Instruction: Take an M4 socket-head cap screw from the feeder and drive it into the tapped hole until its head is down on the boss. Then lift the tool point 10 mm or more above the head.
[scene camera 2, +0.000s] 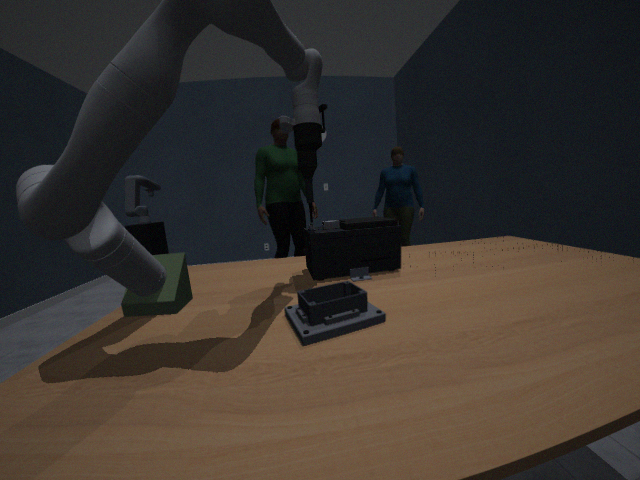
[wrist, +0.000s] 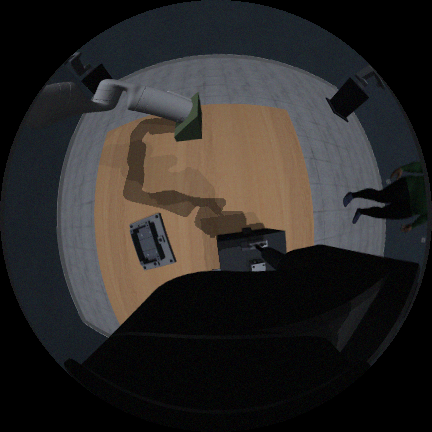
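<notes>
My screwdriver (scene camera 2: 311, 222) (wrist: 257, 246) points down with its thin bit at the pickup end of the black feeder (scene camera 2: 354, 250) (wrist: 231, 252). The tip is at or just above the small light metal part on the feeder's top; contact is too small to judge. Whether a screw is on the bit cannot be seen. A dark open-topped housing (scene camera 2: 333, 310) (wrist: 148, 241) sits on a grey base plate (scene camera 2: 346, 326) (wrist: 168, 245) with holes at its corners, nearer the camera in the scene view. The tapped hole and its boss cannot be made out.
A small grey bracket (scene camera 2: 360, 274) stands between feeder and housing. The arm's base is on a green wedge block (scene camera 2: 180, 289) (wrist: 192, 128) at the table's edge. A person in green (scene camera 2: 279, 175) and one in blue (scene camera 2: 398, 186) stand beyond the wooden table (scene camera 2: 413, 372) (wrist: 250, 165).
</notes>
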